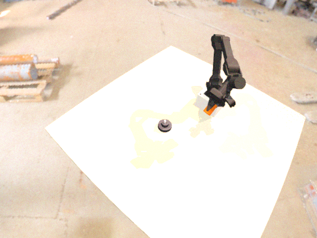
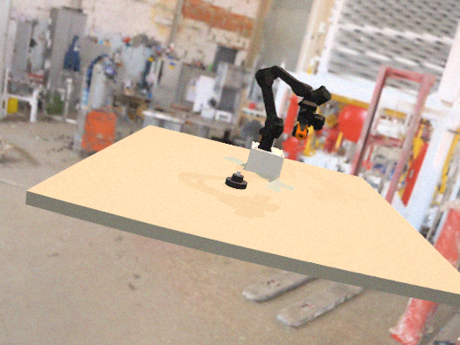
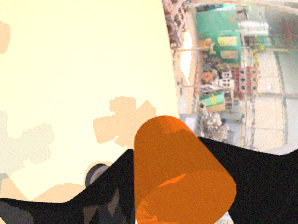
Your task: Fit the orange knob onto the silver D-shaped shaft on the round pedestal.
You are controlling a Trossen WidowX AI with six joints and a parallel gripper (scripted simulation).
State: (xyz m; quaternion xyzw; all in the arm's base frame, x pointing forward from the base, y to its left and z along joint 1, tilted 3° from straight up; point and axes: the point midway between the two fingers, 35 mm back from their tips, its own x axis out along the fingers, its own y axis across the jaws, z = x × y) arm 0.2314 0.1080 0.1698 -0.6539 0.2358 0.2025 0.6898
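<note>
My gripper tip is now 30 mm past the orange knob and 20 mm below it. The rest, counted from my gripper tip: dark round pedestal: 210 mm below, 200 mm to the right, 70 mm ahead.
</note>
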